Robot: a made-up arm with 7 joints.
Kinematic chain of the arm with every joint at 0, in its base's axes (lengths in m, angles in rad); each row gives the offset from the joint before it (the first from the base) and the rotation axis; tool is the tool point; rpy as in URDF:
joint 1: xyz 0 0 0.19 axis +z
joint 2: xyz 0 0 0 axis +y
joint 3: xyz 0 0 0.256 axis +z
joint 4: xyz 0.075 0 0 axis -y
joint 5: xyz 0.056 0 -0.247 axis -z
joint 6: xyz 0 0 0 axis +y
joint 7: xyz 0.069 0 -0.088 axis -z
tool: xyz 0 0 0 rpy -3.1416 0 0
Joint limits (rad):
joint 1: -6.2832..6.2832
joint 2: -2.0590..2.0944
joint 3: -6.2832..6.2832
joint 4: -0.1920..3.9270
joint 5: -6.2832..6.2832
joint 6: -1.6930..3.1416
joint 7: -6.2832..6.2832
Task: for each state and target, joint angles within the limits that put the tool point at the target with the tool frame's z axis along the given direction. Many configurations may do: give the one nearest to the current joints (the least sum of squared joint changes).
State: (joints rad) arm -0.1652 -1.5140 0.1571 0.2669 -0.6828 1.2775 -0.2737
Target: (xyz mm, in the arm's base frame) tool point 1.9 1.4 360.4 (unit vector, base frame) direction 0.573 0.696 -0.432
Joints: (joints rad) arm 0.4766 -2.0381 -0.1079 0.2167 0.2959 1.2004 -0.2737
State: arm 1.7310 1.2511 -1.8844 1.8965 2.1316 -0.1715 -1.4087
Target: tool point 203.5 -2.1 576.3 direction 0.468 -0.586 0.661
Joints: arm 1.3554 1.2343 -2.5346 1.2929 2.5312 0.0585 -1.4087
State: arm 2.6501 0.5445 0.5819 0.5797 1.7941 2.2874 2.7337
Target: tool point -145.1 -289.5 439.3 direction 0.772 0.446 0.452
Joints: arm 3.0642 0.2661 1.0557 1.3387 1.6583 2.6475 2.7337
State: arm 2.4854 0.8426 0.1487 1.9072 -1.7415 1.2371 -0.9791
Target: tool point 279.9 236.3 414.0 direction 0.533 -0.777 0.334
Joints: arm 1.6672 -0.0042 -0.6649 1.1710 -1.7624 2.0593 -0.9791
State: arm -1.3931 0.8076 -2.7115 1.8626 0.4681 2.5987 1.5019
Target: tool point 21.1 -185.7 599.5 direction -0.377 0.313 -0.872
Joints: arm -0.8559 0.7879 -2.8190 2.5566 0.4586 2.7639 1.5019
